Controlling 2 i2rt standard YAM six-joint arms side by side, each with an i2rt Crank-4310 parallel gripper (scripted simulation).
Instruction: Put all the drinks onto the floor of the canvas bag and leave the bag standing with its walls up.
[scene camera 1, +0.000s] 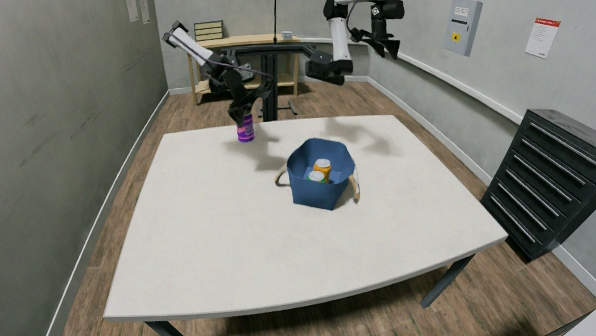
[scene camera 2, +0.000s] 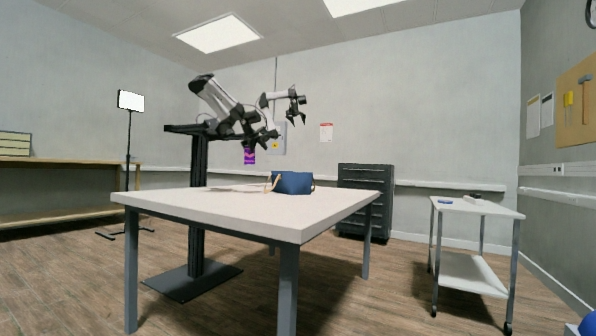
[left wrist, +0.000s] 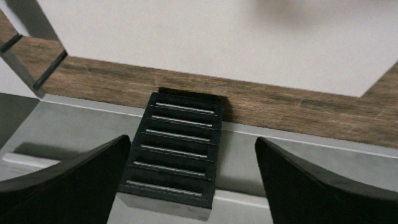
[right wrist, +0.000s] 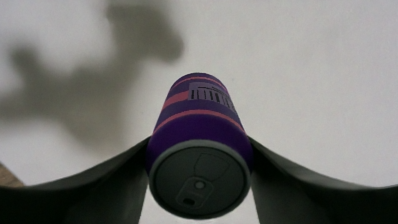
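Labels:
I am looking at a blue canvas bag (scene camera 2: 288, 182), and on it that is the same spot as (scene camera 1: 290, 182).

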